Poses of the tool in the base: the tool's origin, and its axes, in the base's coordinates. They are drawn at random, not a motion.
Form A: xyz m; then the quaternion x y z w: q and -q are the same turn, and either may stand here.
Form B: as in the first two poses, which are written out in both.
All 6 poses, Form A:
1: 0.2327 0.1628 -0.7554 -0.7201 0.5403 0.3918 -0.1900
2: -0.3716 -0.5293 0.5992 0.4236 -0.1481 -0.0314 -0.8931
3: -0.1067 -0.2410 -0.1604 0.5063 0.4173 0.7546 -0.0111
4: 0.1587 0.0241 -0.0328 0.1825 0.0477 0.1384 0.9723
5: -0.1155 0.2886 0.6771 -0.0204 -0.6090 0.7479 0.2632
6: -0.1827 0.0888 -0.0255 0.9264 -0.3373 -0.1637 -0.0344
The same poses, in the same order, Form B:
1: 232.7 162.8 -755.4 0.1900 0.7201 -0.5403 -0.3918
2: -371.6 -529.3 599.2 0.8931 -0.4236 0.1481 0.0314
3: -106.7 -241.0 -160.4 0.0111 -0.5063 -0.4173 -0.7546
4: 158.7 24.1 -32.8 0.9723 0.1825 0.0477 0.1384
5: -115.5 288.6 677.1 0.2632 -0.0204 -0.6090 0.7479
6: -182.7 88.8 -25.5 0.0344 -0.9264 0.3373 0.1637
